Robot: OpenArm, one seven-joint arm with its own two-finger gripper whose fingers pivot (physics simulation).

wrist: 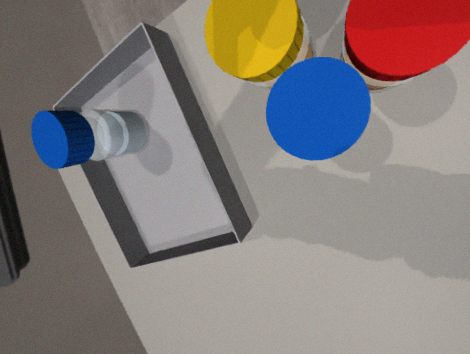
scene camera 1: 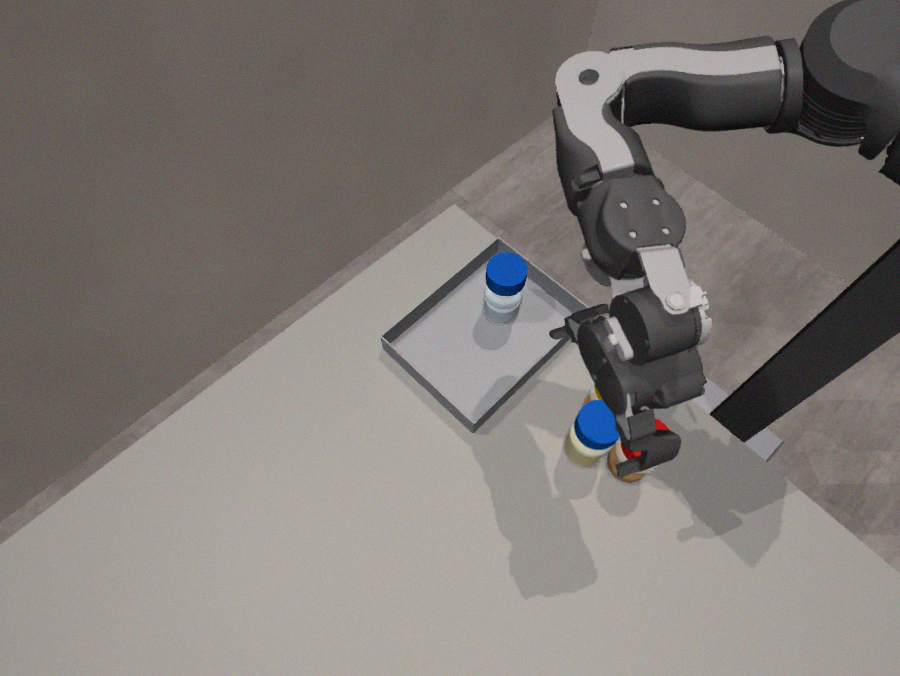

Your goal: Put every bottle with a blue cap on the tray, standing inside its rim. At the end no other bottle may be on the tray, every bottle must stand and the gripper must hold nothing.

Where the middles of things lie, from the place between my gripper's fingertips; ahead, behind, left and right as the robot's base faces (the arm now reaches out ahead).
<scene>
Now: the red-capped bottle (scene camera 1: 619, 453) 40 mm behind my hand, 60 mm to the left of it and 150 mm below it. The rest, counted from my hand: grey tray (scene camera 1: 472, 367) (40 mm behind, 200 mm to the right, 190 mm below); then light base (scene camera 1: 764, 443) (270 mm behind, 130 mm to the left, 470 mm below).
</scene>
